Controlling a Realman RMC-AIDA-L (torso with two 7-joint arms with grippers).
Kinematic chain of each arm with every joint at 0, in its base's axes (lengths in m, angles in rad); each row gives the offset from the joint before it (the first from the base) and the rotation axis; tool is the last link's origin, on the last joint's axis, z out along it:
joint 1: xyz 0 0 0.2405 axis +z
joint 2: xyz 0 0 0 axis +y
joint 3: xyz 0 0 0.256 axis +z
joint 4: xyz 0 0 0 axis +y
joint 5: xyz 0 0 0.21 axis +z
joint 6: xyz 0 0 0 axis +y
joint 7: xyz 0 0 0.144 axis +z
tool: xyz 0 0 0
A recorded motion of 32 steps. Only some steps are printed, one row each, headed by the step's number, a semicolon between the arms.
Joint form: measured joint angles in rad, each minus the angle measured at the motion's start. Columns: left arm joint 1, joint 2, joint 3, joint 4, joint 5, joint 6, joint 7; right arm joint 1, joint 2, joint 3, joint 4, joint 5, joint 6, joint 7.
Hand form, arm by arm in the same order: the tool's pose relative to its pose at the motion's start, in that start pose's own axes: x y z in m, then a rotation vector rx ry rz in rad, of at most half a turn. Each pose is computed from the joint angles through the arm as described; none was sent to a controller.
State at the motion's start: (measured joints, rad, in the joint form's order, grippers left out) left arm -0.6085 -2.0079 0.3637 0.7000 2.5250 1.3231 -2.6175; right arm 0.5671 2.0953 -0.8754 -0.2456 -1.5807 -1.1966 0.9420
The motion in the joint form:
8: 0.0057 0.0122 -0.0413 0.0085 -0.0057 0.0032 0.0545; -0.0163 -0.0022 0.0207 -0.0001 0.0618 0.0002 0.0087
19: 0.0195 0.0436 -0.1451 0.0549 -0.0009 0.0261 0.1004; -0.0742 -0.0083 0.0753 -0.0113 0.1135 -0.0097 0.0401
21: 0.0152 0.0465 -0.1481 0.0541 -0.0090 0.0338 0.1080; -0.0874 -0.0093 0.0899 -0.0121 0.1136 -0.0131 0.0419
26: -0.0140 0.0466 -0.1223 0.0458 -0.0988 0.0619 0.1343; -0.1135 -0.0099 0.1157 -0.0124 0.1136 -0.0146 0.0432
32: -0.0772 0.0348 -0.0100 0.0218 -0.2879 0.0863 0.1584; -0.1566 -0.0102 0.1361 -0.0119 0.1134 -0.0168 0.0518
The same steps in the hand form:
8: 0.0070 -0.0050 -0.0097 -0.0069 0.0419 0.0289; -0.0028 -0.0076 -0.0066 0.0601 -0.0527 0.0488
19: 0.0248 -0.0180 -0.0400 -0.0032 0.1452 0.0313; 0.0041 -0.0183 -0.0297 0.1616 -0.1139 0.1413
21: 0.0264 -0.0151 -0.0406 -0.0157 0.1469 0.0401; 0.0071 -0.0193 -0.0349 0.1790 -0.1202 0.1550
26: 0.0339 0.0117 -0.0340 -0.1155 0.1508 0.0907; 0.0141 -0.0205 -0.0448 0.2144 -0.1275 0.1810
32: 0.0407 0.0712 -0.0139 -0.3009 0.1271 0.1874; 0.0271 -0.0187 -0.0592 0.2558 -0.1268 0.2245

